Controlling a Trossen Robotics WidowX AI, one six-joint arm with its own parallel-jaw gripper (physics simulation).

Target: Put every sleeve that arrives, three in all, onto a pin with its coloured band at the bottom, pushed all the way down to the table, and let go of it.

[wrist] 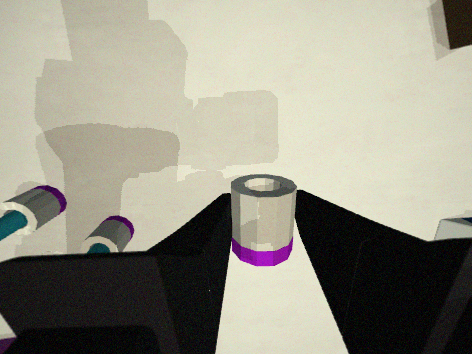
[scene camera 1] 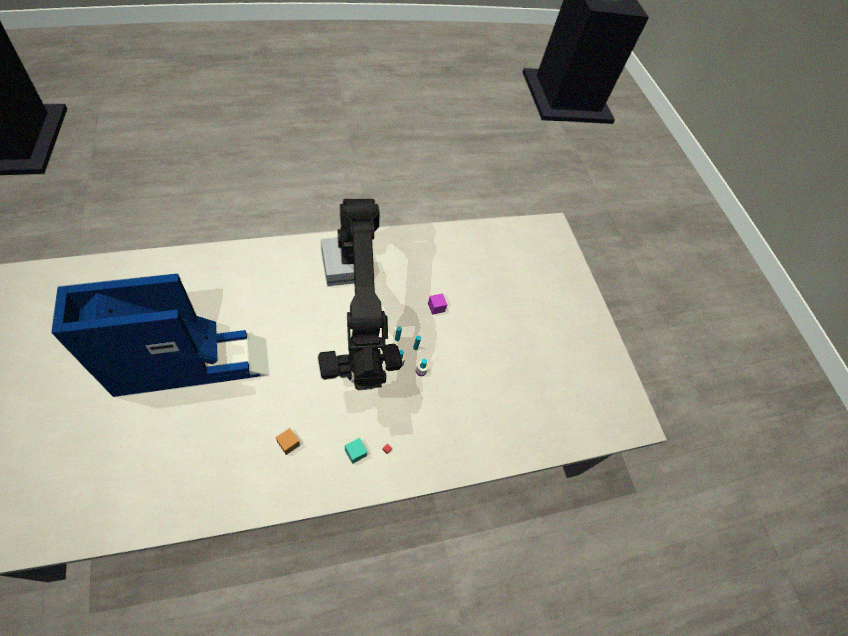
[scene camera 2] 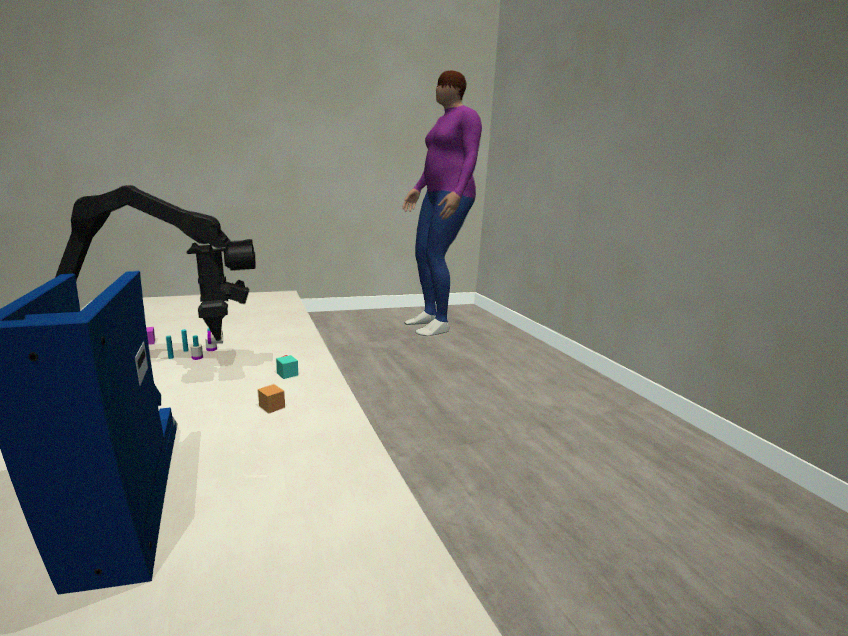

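Observation:
My gripper point(wrist: 261, 200) point(scene camera 1: 370, 377) point(scene camera 2: 215, 332) is shut on a grey sleeve point(wrist: 263, 218). The sleeve is upright, with its purple band at the lower end, and hangs above the white table point(scene camera 1: 548, 379). In the scene views the fingers hide it. Two bare teal pins point(scene camera 1: 398, 332) point(scene camera 1: 417, 342) point(scene camera 2: 169, 346) point(scene camera 2: 184, 340) stand just beside the gripper. One sleeve point(scene camera 1: 423, 366) point(scene camera 2: 197, 351) point(wrist: 109, 233) sits on a pin with its purple band down. A second banded sleeve point(scene camera 2: 211, 343) stands right by the fingertips.
A blue feeder box point(scene camera 1: 144, 341) point(scene camera 2: 125, 442) stands at the table's left. Loose cubes lie about: magenta point(scene camera 1: 437, 303), orange point(scene camera 1: 288, 441) point(scene camera 2: 271, 398), teal point(scene camera 1: 356, 449) point(scene camera 2: 287, 366), small red point(scene camera 1: 388, 448). A person point(scene camera 2: 447, 189) stands on the floor beyond.

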